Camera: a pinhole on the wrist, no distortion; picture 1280 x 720 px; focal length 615.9 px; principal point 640.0 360.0 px. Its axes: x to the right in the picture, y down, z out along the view. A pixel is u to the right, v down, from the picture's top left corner.
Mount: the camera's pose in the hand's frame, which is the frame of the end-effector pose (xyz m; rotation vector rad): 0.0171 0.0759 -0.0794 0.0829 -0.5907 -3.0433
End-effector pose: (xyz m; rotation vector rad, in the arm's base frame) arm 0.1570 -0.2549 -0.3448 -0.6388 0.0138 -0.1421
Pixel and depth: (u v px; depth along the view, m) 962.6 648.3 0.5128
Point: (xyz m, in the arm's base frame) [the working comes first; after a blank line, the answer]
In the camera's frame: 0.2686 0.2400 0.5128

-0.0842 0.0881 0.0083
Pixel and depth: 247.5 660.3 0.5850
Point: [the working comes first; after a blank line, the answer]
In the camera's frame: -0.3728 0.2852 0.5850

0.5551 0.0814 0.1083
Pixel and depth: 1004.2 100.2 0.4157
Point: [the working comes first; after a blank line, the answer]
In the camera's frame: 0.2458 -0.1754 0.4157

-0.0371 0.2184 -0.3958
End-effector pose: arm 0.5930 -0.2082 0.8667 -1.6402 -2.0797 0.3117
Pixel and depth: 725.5 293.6 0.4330
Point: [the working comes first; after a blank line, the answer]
In the camera's frame: 0.0601 -0.0467 0.4330

0.6936 -0.1708 0.4651
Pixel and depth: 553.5 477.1 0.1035
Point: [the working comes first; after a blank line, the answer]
In the camera's frame: -0.0145 0.0197 0.1035

0.6591 -0.1555 0.8073
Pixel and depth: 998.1 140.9 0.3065
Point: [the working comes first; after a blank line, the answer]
In the camera's frame: 0.1782 -0.1090 0.3065

0.7890 -0.2930 0.5642
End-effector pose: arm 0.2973 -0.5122 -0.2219 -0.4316 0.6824 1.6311
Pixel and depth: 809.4 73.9 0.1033
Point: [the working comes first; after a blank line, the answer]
In the camera's frame: 0.0284 -0.0480 0.1033

0.1461 -0.5397 -0.1825
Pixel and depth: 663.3 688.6 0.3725
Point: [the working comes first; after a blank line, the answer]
In the camera's frame: 0.0141 0.1987 0.3725

0.3039 -0.3044 0.0484
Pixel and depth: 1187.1 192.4 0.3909
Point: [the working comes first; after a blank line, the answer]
In the camera's frame: 0.3472 -0.1064 0.3909

0.0859 -0.6562 0.2305
